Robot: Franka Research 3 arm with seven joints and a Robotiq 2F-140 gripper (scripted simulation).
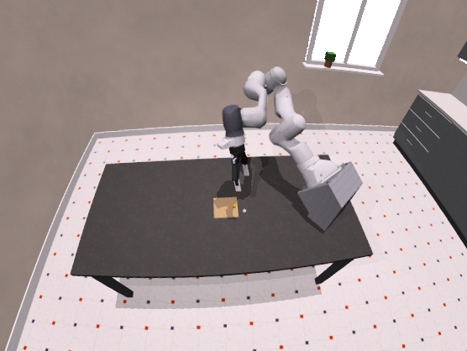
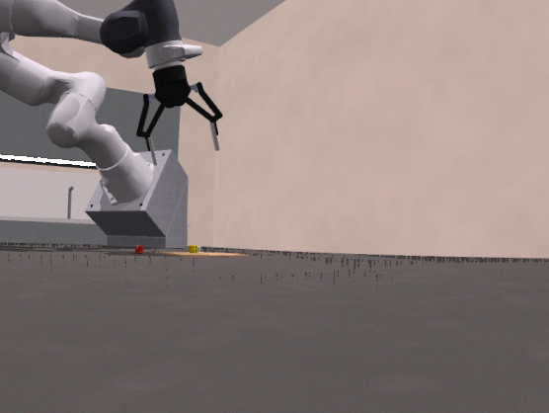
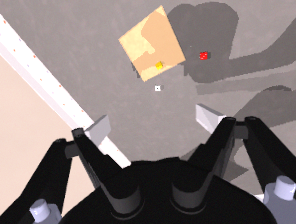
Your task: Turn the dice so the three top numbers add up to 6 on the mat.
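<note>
My hand is 22 cm above the red die, 10 cm to the left of it and 3 cm past it. Round my hand: tan mat: 23 cm below, 8 cm ahead, 2 cm to the right; then yellow die: 22 cm below, 4 cm ahead; then white die: 22 cm below, 5 cm to the left, 1 cm behind.
</note>
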